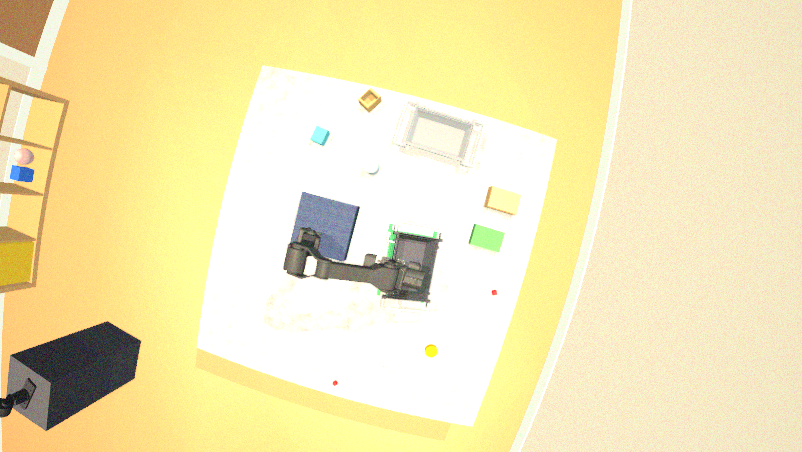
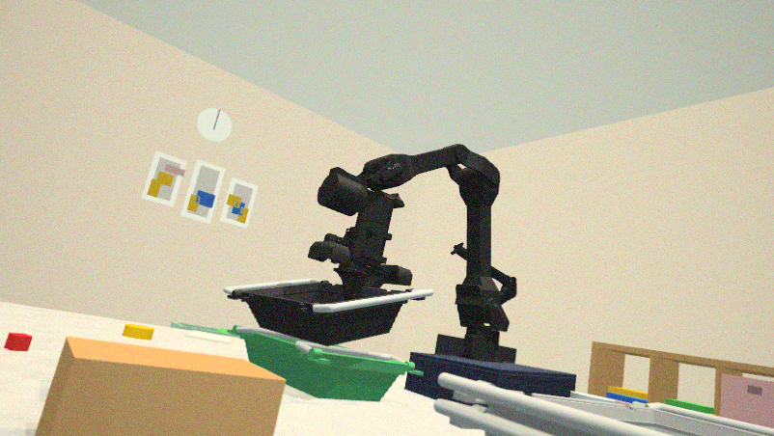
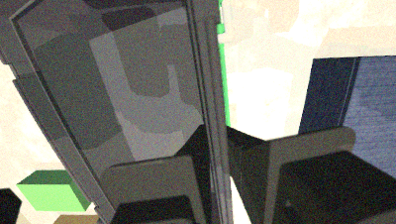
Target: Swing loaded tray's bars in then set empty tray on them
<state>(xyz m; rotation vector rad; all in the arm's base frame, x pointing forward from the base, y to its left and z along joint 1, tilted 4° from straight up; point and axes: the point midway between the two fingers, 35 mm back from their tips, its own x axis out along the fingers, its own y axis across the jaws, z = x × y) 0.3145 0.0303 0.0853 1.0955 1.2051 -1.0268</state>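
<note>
Right now the black tray is 70 mm ahead of my gripper tip, 10 mm to the left of it and 10 mm above it. Also, from my gripper tip: green block 310 mm ahead, 210 mm to the left, 90 mm below; then red bit 420 mm ahead, 20 mm to the left, 100 mm below; then yellow disc 270 mm ahead, 300 mm to the right, 100 mm below.
</note>
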